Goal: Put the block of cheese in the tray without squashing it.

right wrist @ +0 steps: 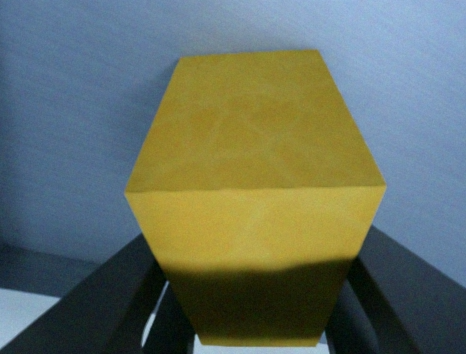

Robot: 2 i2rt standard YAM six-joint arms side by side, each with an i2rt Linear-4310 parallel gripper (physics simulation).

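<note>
The yellow block of cheese (256, 220) fills the middle of the right wrist view, with an unsquashed, straight-edged shape. My right gripper (252, 186) is shut on it, one dark finger against each side. The lower part of the block's near face is in shadow. A blue-grey brushed surface, which looks like the tray (65, 150), lies behind the block. Whether the block touches it cannot be told. My left gripper does not show.
A darker edge strip (40, 272) of the blue-grey surface runs along the lower left. A pale white surface (22, 310) shows beyond it, and a little also below the block.
</note>
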